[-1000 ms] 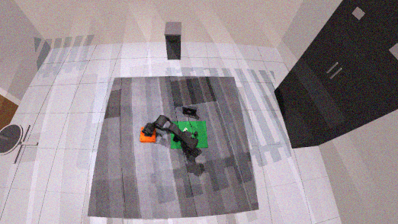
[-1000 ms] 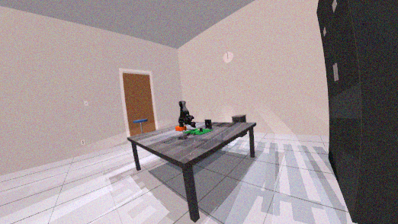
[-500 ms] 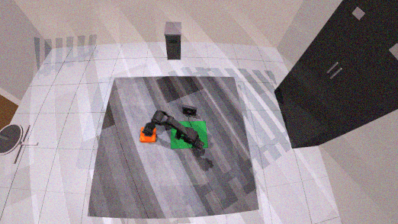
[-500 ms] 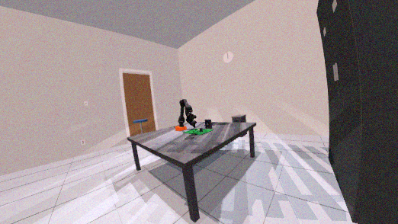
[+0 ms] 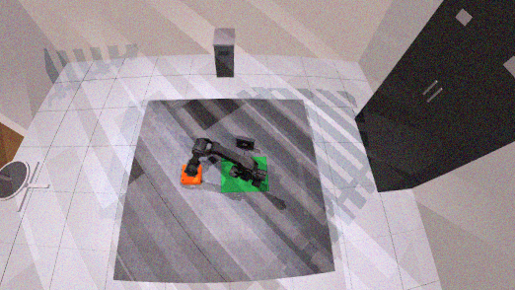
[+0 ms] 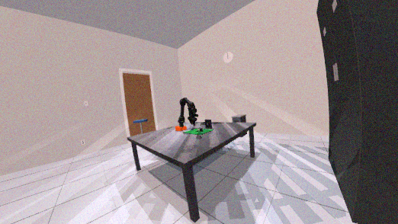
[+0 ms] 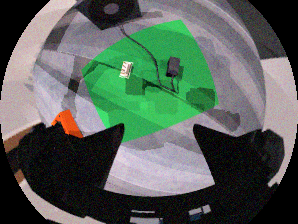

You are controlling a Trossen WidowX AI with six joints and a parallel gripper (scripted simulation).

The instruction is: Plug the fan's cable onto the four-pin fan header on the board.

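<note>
The fan plug lies 8 cm to the left of my gripper tip, 7 cm below it and 5 cm ahead of it. Also, from my gripper tip: green board (11 cm below, 7 cm to the left, 1 cm behind); white fan header (11 cm to the left, 8 cm below, 4 cm behind); black square fan (26 cm to the left, 4 cm below, 2 cm behind).
</note>
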